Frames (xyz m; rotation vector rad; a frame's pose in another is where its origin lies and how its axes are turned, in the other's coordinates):
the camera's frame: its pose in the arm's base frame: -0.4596 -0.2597 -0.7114 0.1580 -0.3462 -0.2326
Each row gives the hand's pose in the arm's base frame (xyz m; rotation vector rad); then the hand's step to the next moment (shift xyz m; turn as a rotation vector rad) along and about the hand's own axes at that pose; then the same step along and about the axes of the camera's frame.
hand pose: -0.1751 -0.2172 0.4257 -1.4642 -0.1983 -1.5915
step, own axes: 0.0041 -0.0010 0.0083 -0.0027 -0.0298 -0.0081
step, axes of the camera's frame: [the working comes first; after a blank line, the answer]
step, axes of the arm's base frame: 0.0057 0.0040 0.0062 -0.0269 0.0125 0.0089

0.0062 0.0061 0.0033 -0.0249 0.0084 0.0164
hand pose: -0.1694 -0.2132 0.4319 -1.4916 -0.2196 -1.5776
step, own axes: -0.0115 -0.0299 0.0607 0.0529 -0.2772 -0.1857
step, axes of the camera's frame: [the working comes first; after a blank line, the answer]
step, axes of the arm's base frame: 0.0194 0.0632 0.0185 -0.3147 0.0039 0.1227

0.0077 0.0681 0.0032 -0.2499 -0.0350 0.2246
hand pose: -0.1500 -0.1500 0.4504 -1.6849 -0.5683 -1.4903
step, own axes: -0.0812 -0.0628 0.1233 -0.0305 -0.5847 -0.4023
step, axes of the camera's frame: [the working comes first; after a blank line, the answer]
step, axes of the arm's base frame: 0.0096 0.1485 -0.0599 -0.6994 0.0242 0.1218

-0.0476 0.1331 -0.0758 -0.6071 -0.0919 0.3572
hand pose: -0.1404 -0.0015 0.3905 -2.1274 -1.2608 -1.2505
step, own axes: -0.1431 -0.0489 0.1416 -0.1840 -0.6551 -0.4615
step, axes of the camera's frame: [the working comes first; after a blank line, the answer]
step, axes of the arm's base frame: 0.0009 0.0484 -0.2014 -0.8200 -0.0568 0.0173

-0.0752 0.0079 -0.1929 -0.7301 -0.2137 0.3119
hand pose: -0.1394 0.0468 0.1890 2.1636 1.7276 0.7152
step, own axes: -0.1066 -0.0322 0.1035 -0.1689 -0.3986 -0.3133
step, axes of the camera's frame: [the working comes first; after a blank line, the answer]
step, axes of the arm's base frame: 0.0119 -0.0862 -0.1247 -0.5257 -0.0923 0.0262

-0.0069 -0.1045 -0.1102 -0.4492 -0.1878 0.2203
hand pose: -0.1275 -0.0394 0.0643 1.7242 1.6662 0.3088
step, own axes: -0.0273 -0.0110 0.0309 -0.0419 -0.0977 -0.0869
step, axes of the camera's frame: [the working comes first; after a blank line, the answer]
step, axes of the arm's base frame: 0.0067 -0.0365 -0.0210 -0.1351 -0.0199 0.0139

0.0086 -0.0378 -0.0178 -0.1142 -0.0432 0.0628
